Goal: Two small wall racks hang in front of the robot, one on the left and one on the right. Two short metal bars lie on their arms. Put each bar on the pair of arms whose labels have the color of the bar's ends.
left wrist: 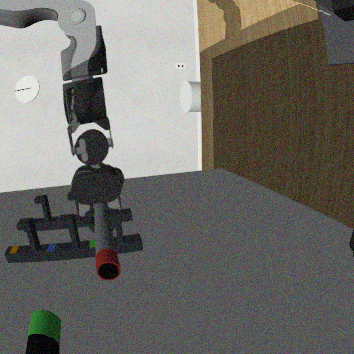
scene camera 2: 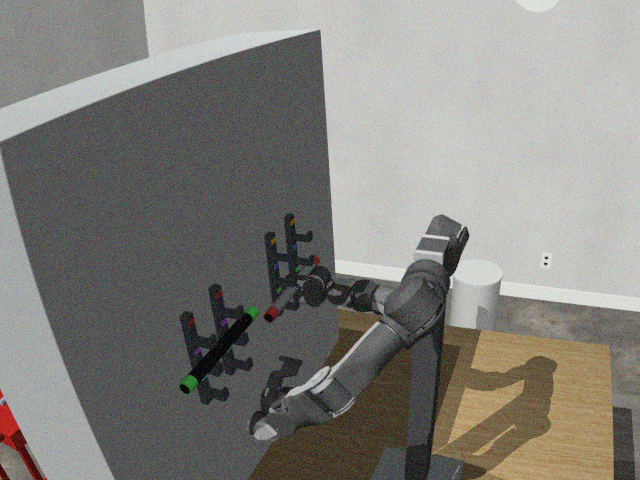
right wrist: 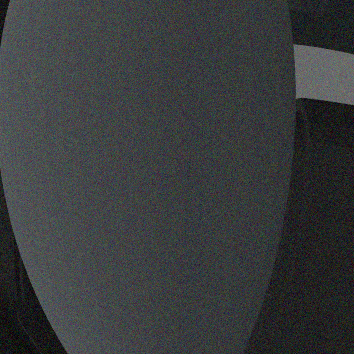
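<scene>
A black bar with green ends (scene camera 2: 221,348) (left wrist: 45,327) appears to lie on the middle, purple-labelled arms of the left rack (scene camera 2: 187,330), whose top labels are red. A grey bar with red ends (scene camera 2: 284,300) (left wrist: 107,257) lies at the lowest, green-labelled arms of the right rack (scene camera 2: 271,258) (left wrist: 60,252), which also has orange and blue labels. It fills much of the right wrist view (right wrist: 150,175). My right gripper (scene camera 2: 298,287) (left wrist: 101,212) is shut at this bar's middle; the bar partly hides its fingers, and no firm hold shows. My left gripper (scene camera 2: 281,378) is open and empty, below and right of the left rack.
Both racks hang on a tall dark grey panel (scene camera 2: 170,180) (left wrist: 225,290). The robot's pedestal (scene camera 2: 424,392) stands on a wooden surface (scene camera 2: 558,372) (left wrist: 280,125). A white cylinder (scene camera 2: 476,297) (left wrist: 190,96) stands behind. The left forearm (scene camera 2: 361,361) crosses low before the panel.
</scene>
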